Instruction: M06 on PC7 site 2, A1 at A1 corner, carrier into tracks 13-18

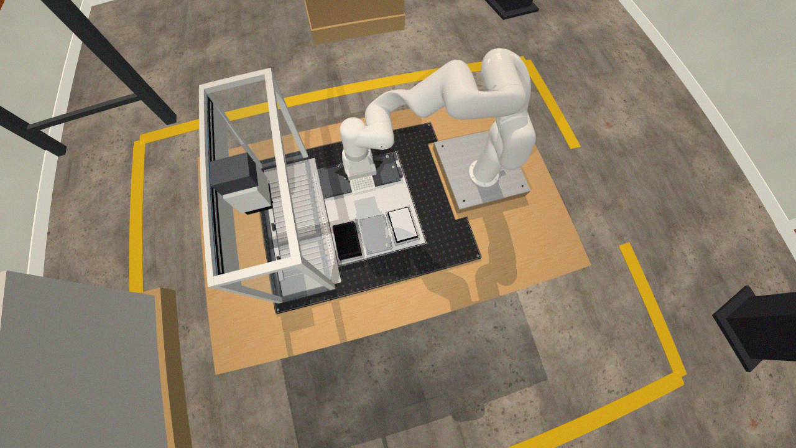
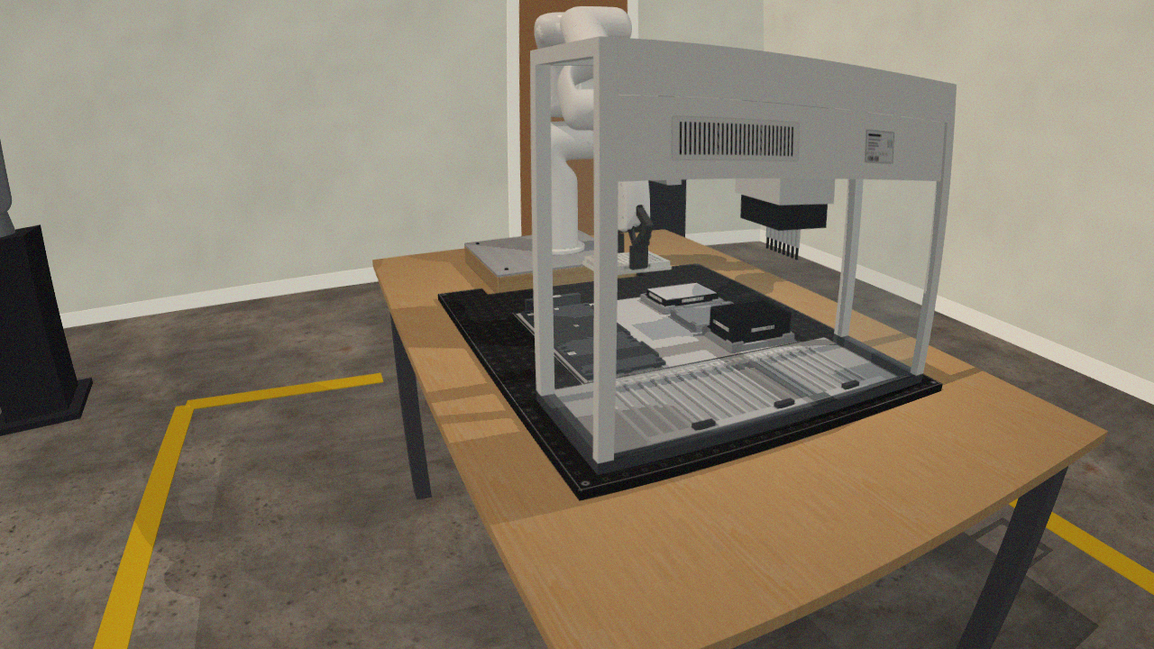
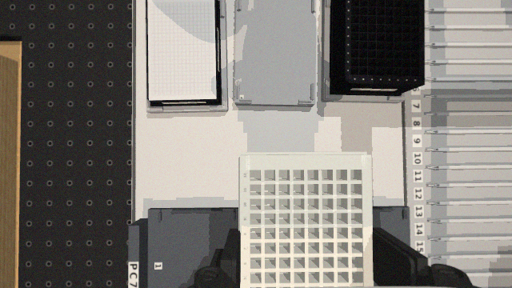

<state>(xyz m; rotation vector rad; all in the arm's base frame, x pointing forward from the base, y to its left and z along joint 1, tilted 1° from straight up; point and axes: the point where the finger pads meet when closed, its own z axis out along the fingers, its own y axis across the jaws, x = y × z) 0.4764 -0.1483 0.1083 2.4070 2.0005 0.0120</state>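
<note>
Right now the dark grey carrier PC7 is 20 mm behind my hand, 70 mm to the right of it and 120 mm below it. The rest, counted from my hand: S2 nest: 30 mm ahead, 190 mm to the left, 140 mm below; then white 96-well plate M06: 10 mm below.
</note>
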